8 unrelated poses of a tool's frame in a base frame.
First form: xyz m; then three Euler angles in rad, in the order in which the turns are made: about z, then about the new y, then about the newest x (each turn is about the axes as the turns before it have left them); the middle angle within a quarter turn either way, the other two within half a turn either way.
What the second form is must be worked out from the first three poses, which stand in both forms.
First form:
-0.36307 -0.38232 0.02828 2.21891 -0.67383 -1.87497
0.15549 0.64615 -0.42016 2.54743 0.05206 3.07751
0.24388 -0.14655 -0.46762 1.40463 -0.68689 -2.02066
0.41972 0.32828 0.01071 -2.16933 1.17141 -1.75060
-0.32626 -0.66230 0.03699 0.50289 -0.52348 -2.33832
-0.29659 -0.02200 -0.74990 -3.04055 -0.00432 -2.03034
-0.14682 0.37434 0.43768 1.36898 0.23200 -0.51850
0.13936 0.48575 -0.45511 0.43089 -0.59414 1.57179
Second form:
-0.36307 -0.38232 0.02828 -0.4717 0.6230 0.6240 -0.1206 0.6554 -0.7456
0.15549 0.64615 -0.42016 -0.8275 0.5591 -0.0520 0.5559 0.8288 0.0640
0.24388 -0.14655 -0.46762 0.1279 0.7626 0.6341 0.5233 0.4913 -0.6963
0.41972 0.32828 0.01071 -0.2191 -0.3213 -0.9213 0.3630 0.8496 -0.3826
-0.32626 -0.66230 0.03699 0.7589 0.4174 0.4999 0.6499 -0.4350 -0.6233
-0.29659 -0.02200 -0.74990 -0.9949 -0.1009 0.0043 -0.0486 0.4409 -0.8962
-0.14682 0.37434 0.43768 0.1951 0.9535 -0.2299 -0.8738 0.0625 -0.4823
0.13936 0.48575 -0.45511 0.7529 0.3461 0.5598 -0.5082 -0.2347 0.8286

